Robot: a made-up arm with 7 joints. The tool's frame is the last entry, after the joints.
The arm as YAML. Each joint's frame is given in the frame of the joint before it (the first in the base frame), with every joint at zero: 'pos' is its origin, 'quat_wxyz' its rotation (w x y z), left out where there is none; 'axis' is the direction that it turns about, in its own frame. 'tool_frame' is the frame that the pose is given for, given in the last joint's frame.
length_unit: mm
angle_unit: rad
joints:
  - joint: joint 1
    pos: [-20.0, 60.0, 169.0]
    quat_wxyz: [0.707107, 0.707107, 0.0, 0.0]
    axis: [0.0, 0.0, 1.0]
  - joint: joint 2
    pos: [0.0, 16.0, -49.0]
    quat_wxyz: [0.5, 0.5, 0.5, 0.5]
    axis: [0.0, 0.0, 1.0]
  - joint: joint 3
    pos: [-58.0, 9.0, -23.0]
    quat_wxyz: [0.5, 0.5, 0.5, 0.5]
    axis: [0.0, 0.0, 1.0]
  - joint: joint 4
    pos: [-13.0, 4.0, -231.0]
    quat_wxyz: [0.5, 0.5, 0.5, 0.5]
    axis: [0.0, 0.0, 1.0]
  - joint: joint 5
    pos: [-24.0, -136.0, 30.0]
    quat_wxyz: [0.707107, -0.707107, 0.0, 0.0]
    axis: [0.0, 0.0, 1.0]
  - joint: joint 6
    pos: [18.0, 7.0, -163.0]
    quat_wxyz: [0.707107, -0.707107, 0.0, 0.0]
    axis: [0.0, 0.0, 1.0]
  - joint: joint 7
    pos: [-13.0, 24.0, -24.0]
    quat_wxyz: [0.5, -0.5, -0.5, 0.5]
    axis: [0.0, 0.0, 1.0]
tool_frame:
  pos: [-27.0, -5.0, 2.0]
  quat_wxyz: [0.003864, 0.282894, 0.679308, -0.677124]
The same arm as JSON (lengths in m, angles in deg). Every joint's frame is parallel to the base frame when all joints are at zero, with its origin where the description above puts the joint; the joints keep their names.
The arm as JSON. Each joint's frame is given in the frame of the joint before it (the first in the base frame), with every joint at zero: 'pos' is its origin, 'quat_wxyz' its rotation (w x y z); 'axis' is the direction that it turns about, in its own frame. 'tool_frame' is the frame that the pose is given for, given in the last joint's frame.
{"length_unit": "m", "angle_unit": "deg", "joints": [
  {"joint": "joint 1", "pos": [-0.02, 0.06, 0.169], "quat_wxyz": [1.0, 0.0, 0.0, 0.0], "axis": [0.0, -1.0, 0.0]},
  {"joint": "joint 2", "pos": [0.0, 0.049, 0.016], "quat_wxyz": [1.0, 0.0, 0.0, 0.0], "axis": [1.0, 0.0, 0.0]},
  {"joint": "joint 3", "pos": [-0.023, -0.009, -0.058], "quat_wxyz": [1.0, 0.0, 0.0, 0.0], "axis": [0.0, 0.0, 1.0]},
  {"joint": "joint 4", "pos": [0.004, 0.013, -0.231], "quat_wxyz": [1.0, 0.0, 0.0, 0.0], "axis": [0.0, -1.0, 0.0]},
  {"joint": "joint 5", "pos": [-0.024, -0.03, -0.136], "quat_wxyz": [1.0, 0.0, 0.0, 0.0], "axis": [0.0, 0.0, 1.0]},
  {"joint": "joint 6", "pos": [0.018, 0.007, -0.163], "quat_wxyz": [1.0, 0.0, 0.0, 0.0], "axis": [0.0, 1.0, 0.0]},
  {"joint": "joint 7", "pos": [-0.013, -0.024, -0.024], "quat_wxyz": [1.0, 0.0, 0.0, 0.0], "axis": [-1.0, 0.0, 0.0]}
], "tool_frame": {"pos": [-0.002, 0.005, 0.027], "quat_wxyz": [0.678835, -0.483076, -0.278763, -0.477611]}}

